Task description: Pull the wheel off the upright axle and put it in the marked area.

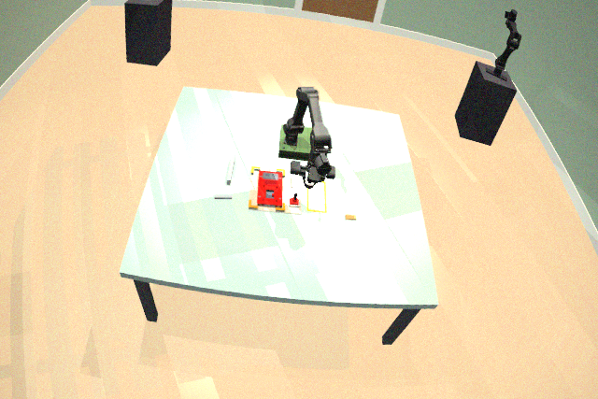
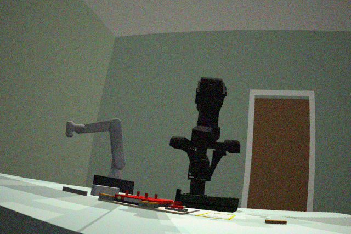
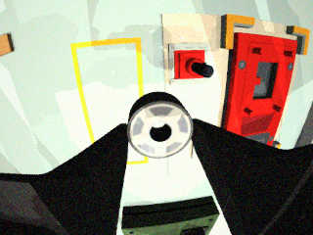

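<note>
Now: the upright axle 70 mm below my gripper tip, 50 mm to the right of it and 40 mm ahead of it. The rest, counted from my gripper tip: wheel (right at my gripper tip).
</note>
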